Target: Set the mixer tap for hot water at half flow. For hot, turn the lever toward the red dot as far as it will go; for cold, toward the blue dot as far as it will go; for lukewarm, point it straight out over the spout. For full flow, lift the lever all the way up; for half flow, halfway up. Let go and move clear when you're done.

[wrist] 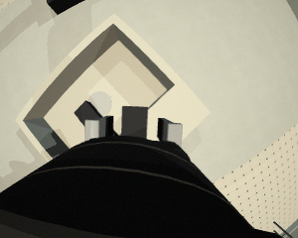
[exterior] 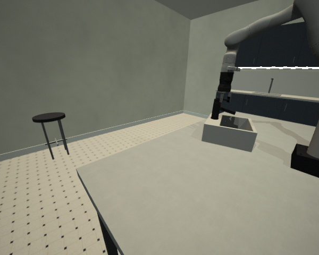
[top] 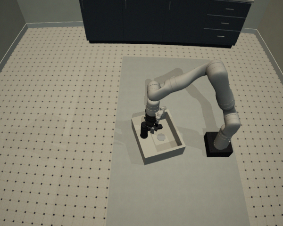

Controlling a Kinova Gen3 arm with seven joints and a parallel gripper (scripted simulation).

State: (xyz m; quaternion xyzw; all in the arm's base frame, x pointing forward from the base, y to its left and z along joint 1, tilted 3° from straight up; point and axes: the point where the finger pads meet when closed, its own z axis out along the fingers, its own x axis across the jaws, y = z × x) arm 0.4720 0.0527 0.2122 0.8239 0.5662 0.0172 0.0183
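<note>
Now: the lever 2 cm ahead of my hand and 1 cm to the right of it. The rest, counted from my hand: sink basin 4 cm behind, 7 cm to the right, 23 cm below.
</note>
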